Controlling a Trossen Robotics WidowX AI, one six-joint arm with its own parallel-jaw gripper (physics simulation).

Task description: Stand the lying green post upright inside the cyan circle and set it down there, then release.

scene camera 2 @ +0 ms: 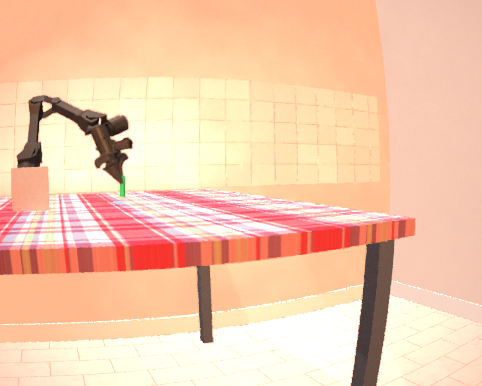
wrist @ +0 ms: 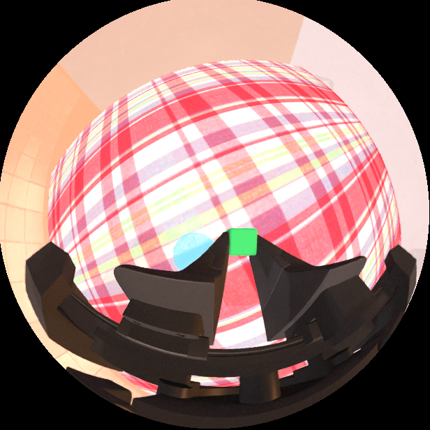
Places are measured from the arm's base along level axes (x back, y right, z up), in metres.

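Pixels of known places: gripper, fingertip midpoint: (scene camera 2: 122, 183); arm's base at its link origin: (scene camera 2: 25, 182).
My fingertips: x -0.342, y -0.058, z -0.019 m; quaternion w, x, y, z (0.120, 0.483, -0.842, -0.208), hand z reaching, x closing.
Note:
Ahead of a thing's pixels: the offset from my fingertips to its top centre. "pt": to the spot under its first point. Level surfaces: height alone.
The green post {dz +0.024, dx +0.002, dy -0.001 m} (scene camera 2: 122, 186) (wrist: 243, 242) is upright between the fingertips of my gripper (scene camera 2: 121, 181) (wrist: 238, 237), which is shut on its upper part. In the wrist view the post shows end-on as a green square. The cyan circle {pt dz -0.063, dx +0.001, dy -0.043 m} (scene camera 2: 120, 202) (wrist: 192, 251) lies flat on the table, to the left of the post in the wrist view, partly hidden by the left finger. In the scene view it is a thin patch in front of and below the post. Whether the post's lower end touches the table I cannot tell.
The table {dz -0.064 m} (scene camera 2: 220, 227) (wrist: 195, 105) has a red and white plaid top. The arm stands on a pale pink block (scene camera 2: 30, 189) at the table's left. A tiled wall (scene camera 2: 290, 140) is behind the table.

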